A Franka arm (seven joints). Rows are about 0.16 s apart.
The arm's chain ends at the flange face. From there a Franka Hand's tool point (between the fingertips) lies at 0.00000 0.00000 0.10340 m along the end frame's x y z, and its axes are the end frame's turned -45 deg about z.
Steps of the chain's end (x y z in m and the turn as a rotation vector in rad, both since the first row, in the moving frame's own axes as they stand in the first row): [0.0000 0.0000 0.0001 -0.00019 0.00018 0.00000]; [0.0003 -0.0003 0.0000 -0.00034 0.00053 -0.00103]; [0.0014 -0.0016 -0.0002 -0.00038 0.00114 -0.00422]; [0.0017 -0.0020 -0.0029 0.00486 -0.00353 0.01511]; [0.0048 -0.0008 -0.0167 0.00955 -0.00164 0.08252]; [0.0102 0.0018 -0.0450 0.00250 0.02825 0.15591]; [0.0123 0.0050 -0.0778 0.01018 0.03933 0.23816]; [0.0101 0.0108 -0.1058 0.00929 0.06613 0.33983]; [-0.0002 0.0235 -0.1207 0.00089 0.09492 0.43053]
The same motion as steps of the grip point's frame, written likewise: [0.0000 0.0000 0.0001 -0.00026 -0.00001 0.00000]; [0.0004 0.0001 0.0000 -0.00062 0.00013 -0.00103]; [0.0022 0.0000 -0.0002 -0.00107 0.00054 -0.00422]; [0.0027 -0.0008 -0.0029 0.00593 0.00094 0.01511]; [0.0046 0.0020 -0.0167 0.00791 0.00559 0.08252]; [0.0080 0.0105 -0.0450 -0.01821 0.02174 0.15591]; [0.0085 0.0148 -0.0779 -0.02061 0.03501 0.23816]; [0.0042 0.0198 -0.1060 -0.04019 0.05333 0.33983]; [-0.0114 0.0246 -0.1212 -0.06649 0.06775 0.43053]
